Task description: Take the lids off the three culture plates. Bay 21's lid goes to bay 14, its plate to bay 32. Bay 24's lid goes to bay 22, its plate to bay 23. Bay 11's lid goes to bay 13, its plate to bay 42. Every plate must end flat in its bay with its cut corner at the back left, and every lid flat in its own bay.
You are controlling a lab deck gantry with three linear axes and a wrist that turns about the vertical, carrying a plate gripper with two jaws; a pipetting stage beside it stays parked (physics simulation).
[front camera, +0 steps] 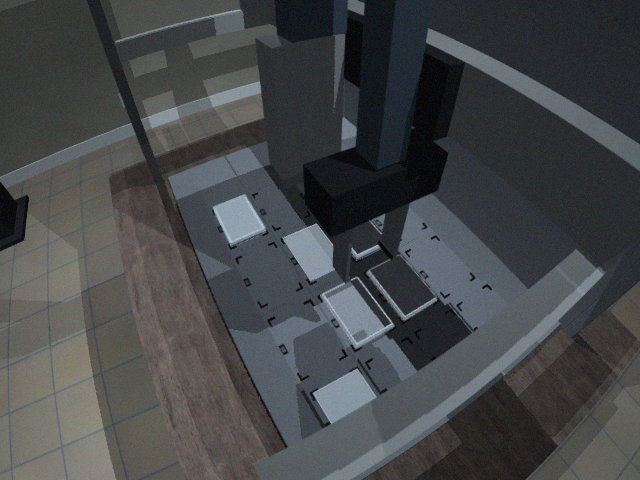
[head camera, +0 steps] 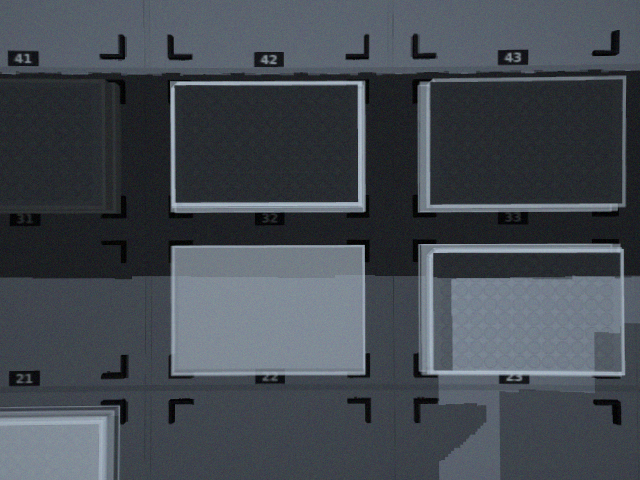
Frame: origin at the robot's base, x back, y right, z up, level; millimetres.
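Seen in the pictures: gripper, fingertip midpoint: [front camera: 364,262]; robot's base, link origin: [front camera: 213,211].
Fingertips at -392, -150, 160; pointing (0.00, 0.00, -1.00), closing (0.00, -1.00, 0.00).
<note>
Offsets run from my fingertips to a thing's top centre, as dx, dy, dz.
A lidded plate @[+328, +107, -144] [front camera: 239,219] [head camera: 49,452] stands in bay 11. A pale flat lid @[+164, +0, -153] [front camera: 306,254] [head camera: 267,312] lies in bay 22. An open culture plate @[+0, +0, -146] [front camera: 351,315] [head camera: 522,325] sits flat in bay 23, its cut corner at the back left. Another open plate @[+164, -107, -146] [front camera: 366,254] [head camera: 267,144] sits in bay 32, partly behind a jaw in the front view. A lid @[-164, +107, -138] [front camera: 344,395] lies in bay 14, partly behind the front rail. My gripper [front camera: 371,266] is open, its jaws wide apart with no plate or lid between them, above the middle of the deck. The jaws do not show in the head view.
A clear plate @[+0, -107, -146] [front camera: 402,286] [head camera: 524,142] sits in bay 33, beside the plates in 32 and 23. A dim plate @[+328, -107, -146] [head camera: 51,144] sits in bay 31. The parked pipetting stage [front camera: 302,103] stands left of the gripper. A pale rail [front camera: 439,408] crosses the deck's near edge.
</note>
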